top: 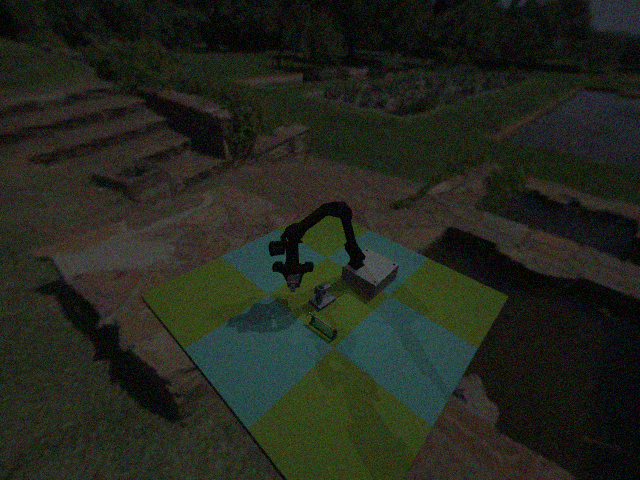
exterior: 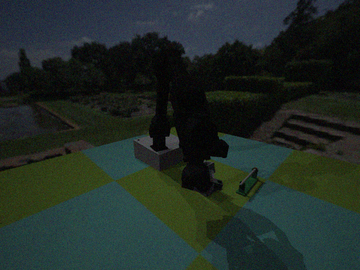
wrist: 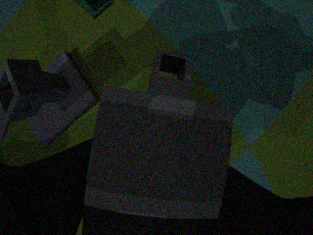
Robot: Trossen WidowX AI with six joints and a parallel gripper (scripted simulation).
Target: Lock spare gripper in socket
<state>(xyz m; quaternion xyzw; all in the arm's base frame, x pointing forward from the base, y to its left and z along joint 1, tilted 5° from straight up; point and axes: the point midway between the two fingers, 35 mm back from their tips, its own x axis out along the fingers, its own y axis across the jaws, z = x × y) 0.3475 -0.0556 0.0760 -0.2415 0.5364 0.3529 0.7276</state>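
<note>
My gripper tip is now 100 mm to the right of the socket, 100 mm past it and 50 mm above it. Round my gripper tip: spare gripper 20 mm above; green pin rest 240 mm to the left, 70 mm below.
</note>
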